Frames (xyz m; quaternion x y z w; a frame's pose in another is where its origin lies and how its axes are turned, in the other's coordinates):
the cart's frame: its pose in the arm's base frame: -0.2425 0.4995 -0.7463 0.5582 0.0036 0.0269 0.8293
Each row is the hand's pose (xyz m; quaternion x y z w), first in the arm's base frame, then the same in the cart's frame.
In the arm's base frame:
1: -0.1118 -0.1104 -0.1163 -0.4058 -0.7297 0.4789 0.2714
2: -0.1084 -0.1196 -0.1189 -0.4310 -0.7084 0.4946 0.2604
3: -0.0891 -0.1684 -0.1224 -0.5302 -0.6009 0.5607 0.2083
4: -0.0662 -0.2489 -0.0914 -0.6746 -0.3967 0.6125 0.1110
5: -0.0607 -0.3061 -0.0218 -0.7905 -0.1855 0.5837 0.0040
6: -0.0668 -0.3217 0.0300 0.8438 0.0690 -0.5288 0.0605
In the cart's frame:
1: 0.1160 0.3491 0.8066 -0.5093 -0.3278 0.7956 0.0088
2: 0.1189 0.3431 0.8143 0.5236 0.3007 -0.7970 0.0139
3: 0.1357 0.3207 0.8588 0.5741 0.1718 -0.7929 0.1103
4: 0.1554 0.3183 0.9458 0.6343 -0.0307 -0.7240 0.2695
5: 0.1598 0.3610 1.0252 0.6649 -0.1932 -0.5846 0.4229
6: 0.1542 0.4034 1.0590 0.6697 -0.2609 -0.4756 0.5072

